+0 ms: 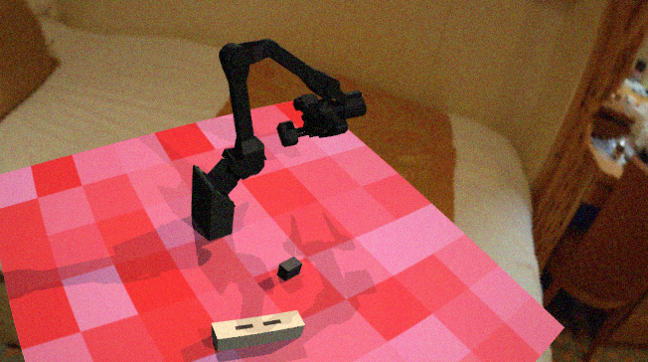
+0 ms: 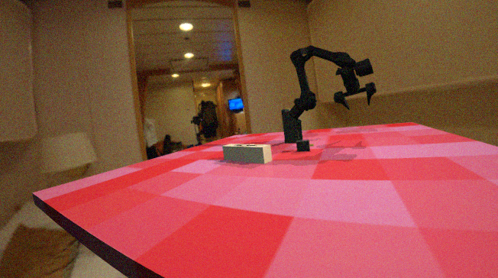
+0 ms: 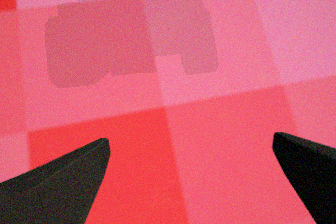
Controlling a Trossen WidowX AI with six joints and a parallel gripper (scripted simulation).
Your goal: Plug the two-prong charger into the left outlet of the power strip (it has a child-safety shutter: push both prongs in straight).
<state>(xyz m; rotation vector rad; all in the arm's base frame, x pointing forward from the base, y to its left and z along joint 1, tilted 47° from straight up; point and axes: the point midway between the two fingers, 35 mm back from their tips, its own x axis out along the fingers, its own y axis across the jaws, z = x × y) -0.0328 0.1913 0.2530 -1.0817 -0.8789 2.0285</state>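
Right now my gripper tip is 280 mm short of the dark grey charger, 240 mm to the left of it and 120 mm above it.
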